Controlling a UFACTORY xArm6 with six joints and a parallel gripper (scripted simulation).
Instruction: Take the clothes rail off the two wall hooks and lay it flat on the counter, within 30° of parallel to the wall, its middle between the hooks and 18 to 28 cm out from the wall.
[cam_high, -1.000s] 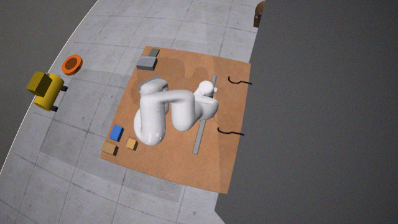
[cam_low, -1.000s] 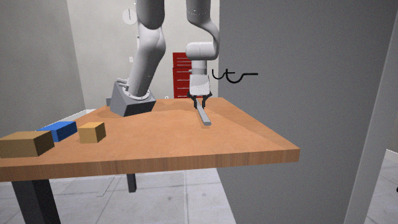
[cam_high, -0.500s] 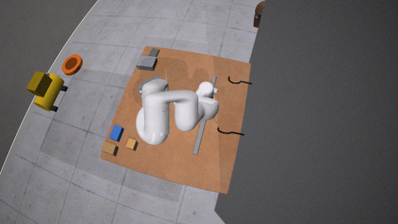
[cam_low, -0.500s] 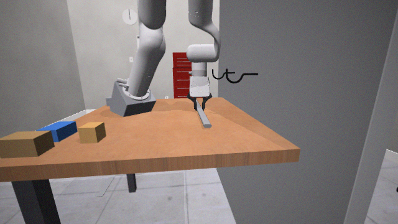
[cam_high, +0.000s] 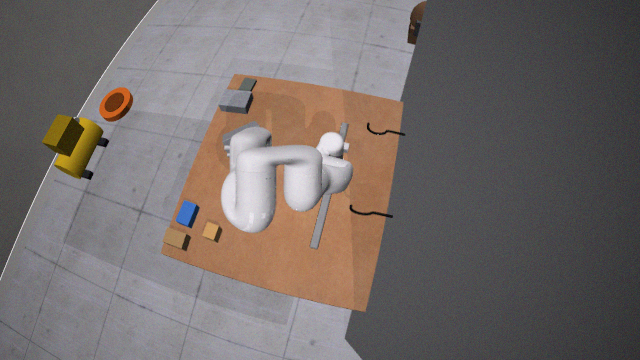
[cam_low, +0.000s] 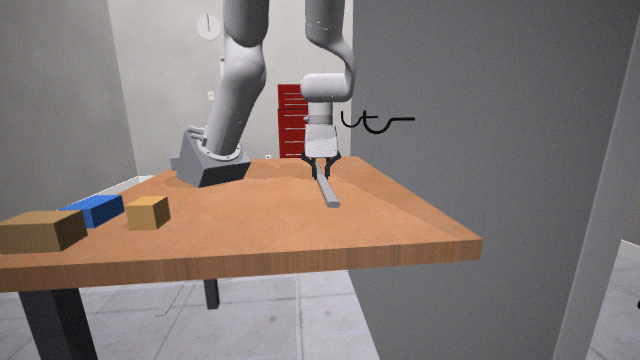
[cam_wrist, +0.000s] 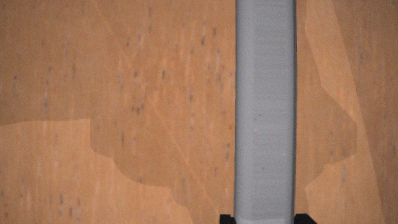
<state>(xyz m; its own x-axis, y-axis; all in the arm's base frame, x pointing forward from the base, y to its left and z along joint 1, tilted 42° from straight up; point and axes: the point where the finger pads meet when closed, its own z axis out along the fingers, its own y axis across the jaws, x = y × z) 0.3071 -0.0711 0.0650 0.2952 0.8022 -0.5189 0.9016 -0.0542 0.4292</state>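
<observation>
Now: hand 20 mm above the clothes rail. From my hand the other things lie so: orange block 450 mm behind, 180 mm to the right; grey wall 240 mm ahead, 80 mm to the right, 400 mm above; grey box 380 mm behind, 410 mm to the left.
</observation>
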